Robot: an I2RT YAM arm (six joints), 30 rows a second.
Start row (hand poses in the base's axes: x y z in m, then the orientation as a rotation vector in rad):
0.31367 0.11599 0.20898 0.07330 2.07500 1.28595
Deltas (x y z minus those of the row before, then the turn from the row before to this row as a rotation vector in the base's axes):
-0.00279 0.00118 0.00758 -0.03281 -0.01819 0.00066
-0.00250 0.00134 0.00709 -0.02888 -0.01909 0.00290
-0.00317 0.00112 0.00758 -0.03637 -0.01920 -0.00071
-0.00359 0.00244 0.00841 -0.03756 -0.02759 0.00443
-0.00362 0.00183 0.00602 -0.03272 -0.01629 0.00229
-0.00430 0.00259 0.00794 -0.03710 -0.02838 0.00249
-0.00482 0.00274 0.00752 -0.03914 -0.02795 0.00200
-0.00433 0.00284 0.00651 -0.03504 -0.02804 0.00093
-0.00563 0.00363 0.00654 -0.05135 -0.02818 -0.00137
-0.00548 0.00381 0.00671 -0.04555 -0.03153 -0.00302
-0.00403 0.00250 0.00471 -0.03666 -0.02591 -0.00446
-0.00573 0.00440 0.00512 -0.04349 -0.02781 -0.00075
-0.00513 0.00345 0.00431 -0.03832 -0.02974 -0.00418
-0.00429 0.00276 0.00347 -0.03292 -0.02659 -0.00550
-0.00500 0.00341 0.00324 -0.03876 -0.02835 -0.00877
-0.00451 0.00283 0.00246 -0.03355 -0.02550 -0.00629
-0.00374 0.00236 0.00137 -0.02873 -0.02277 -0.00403
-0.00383 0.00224 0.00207 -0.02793 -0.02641 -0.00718
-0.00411 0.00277 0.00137 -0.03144 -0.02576 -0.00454
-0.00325 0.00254 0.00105 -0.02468 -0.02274 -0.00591
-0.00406 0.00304 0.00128 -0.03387 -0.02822 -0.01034
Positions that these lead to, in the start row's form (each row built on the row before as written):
0.31088 0.11717 0.21656 0.04613 2.08012 1.24812
0.30838 0.11851 0.22365 0.01804 2.08206 1.21546
0.30521 0.11963 0.23123 -0.00962 2.08692 1.17272
0.30162 0.12207 0.23964 -0.04782 2.08546 1.12978
0.29800 0.12390 0.24566 -0.07491 2.09003 1.09321
0.29370 0.12649 0.25360 -0.11050 2.08560 1.04914
0.28888 0.12923 0.26112 -0.14598 2.08170 1.00274
0.28455 0.13207 0.26763 -0.17790 2.07458 0.95988
0.27892 0.13570 0.27417 -0.21554 2.07441 0.89890
0.27344 0.13951 0.28088 -0.24923 2.06690 0.84190
0.26941 0.14201 0.28559 -0.27405 2.05944 0.79472
0.26368 0.14641 0.29071 -0.30685 2.05242 0.74240
0.25855 0.14986 0.29502 -0.33333 2.04049 0.69271
0.25426 0.15262 0.29849 -0.35407 2.02866 0.64867
0.24926 0.15603 0.30173 -0.37499 2.01690 0.59645
0.24475 0.15886 0.30419 -0.39436 2.00503 0.55191
0.24101 0.16122 0.30556 -0.41230 1.99335 0.51445
0.23718 0.16346 0.30763 -0.42698 1.97782 0.47485
0.23307 0.16623 0.30900 -0.44616 1.96318 0.43386
0.22982 0.16877 0.31005 -0.45902 1.94922 0.39956
0.22576 0.17181 0.31133 -0.47383 1.93276 0.35215

